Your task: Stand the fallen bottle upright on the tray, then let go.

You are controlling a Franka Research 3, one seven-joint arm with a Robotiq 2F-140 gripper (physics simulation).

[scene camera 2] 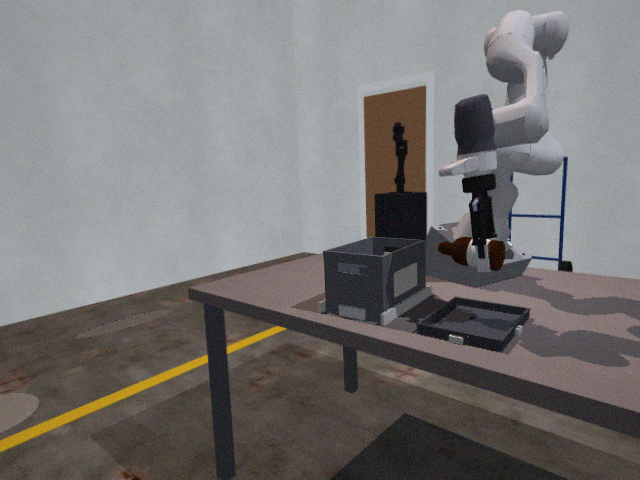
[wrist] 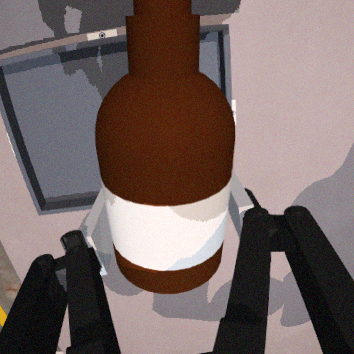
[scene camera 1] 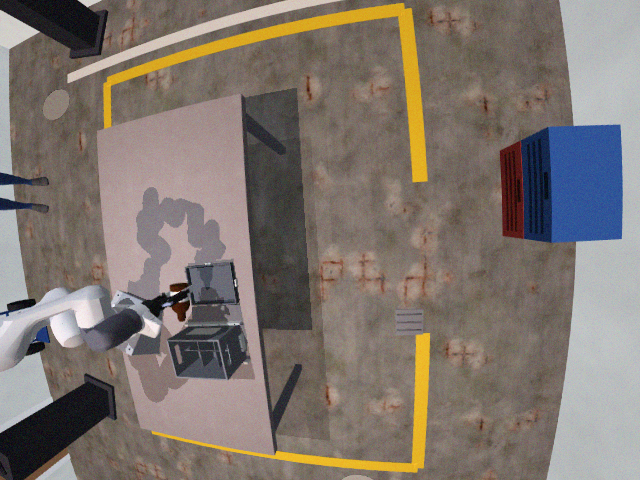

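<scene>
The brown bottle point(scene camera 1: 180, 310) point(scene camera 2: 458, 250) point(wrist: 165, 140) with a white label is held in the air, lying nearly level; in scene view 2 its neck points left, toward the crate side. My gripper point(scene camera 1: 178, 298) point(scene camera 2: 481, 253) point(wrist: 167, 190) is shut on the bottle around its label, near the base, one finger on each side. The dark, shallow tray point(scene camera 1: 224, 289) point(scene camera 2: 485, 328) point(wrist: 45, 150) lies flat on the table. In scene view 1 the bottle is beside the tray, on the arm's side. In the wrist view the bottle's neck and shoulder hide part of the tray.
A grey open crate point(scene camera 1: 237, 346) point(scene camera 2: 356, 289) stands on the table beside the tray, with a low pale rail between them. A grey, slope-sided bin point(scene camera 1: 144, 343) point(scene camera 2: 449, 266) stands behind the bottle in scene view 2, near the arm's base. The table edge runs close past the tray.
</scene>
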